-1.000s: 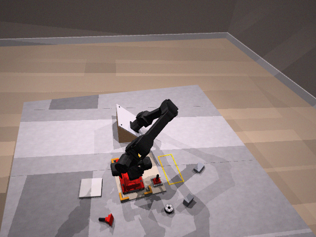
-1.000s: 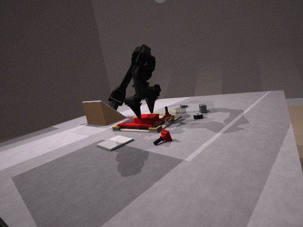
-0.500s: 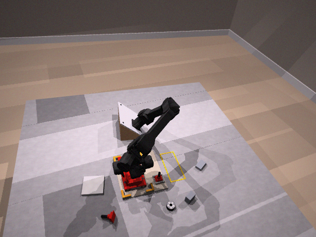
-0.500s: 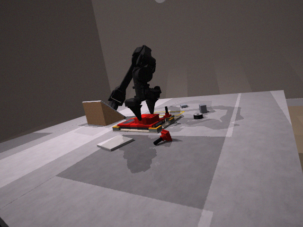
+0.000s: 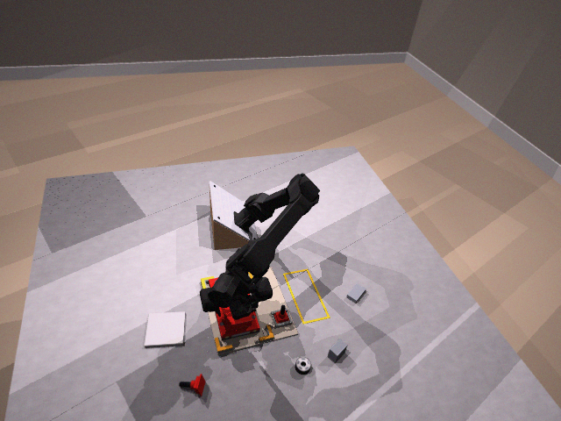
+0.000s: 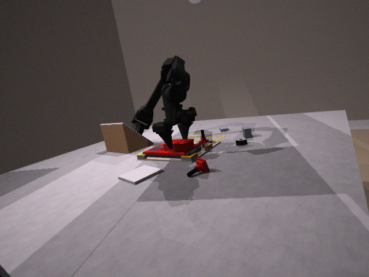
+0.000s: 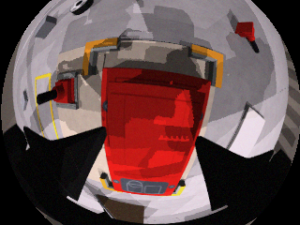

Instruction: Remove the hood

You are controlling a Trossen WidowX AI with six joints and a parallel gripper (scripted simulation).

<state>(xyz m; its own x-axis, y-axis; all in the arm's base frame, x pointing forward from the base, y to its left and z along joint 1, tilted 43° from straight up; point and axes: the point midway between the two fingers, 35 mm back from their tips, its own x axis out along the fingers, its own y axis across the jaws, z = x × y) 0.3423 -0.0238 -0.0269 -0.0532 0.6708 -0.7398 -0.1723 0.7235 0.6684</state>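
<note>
Right now my gripper tip is 10 mm below the red hood. Also, from my gripper tip: black wheel 170 mm to the left, 160 mm ahead, 30 mm below; white plate 190 mm to the right, 30 mm below, 20 mm ahead.
</note>
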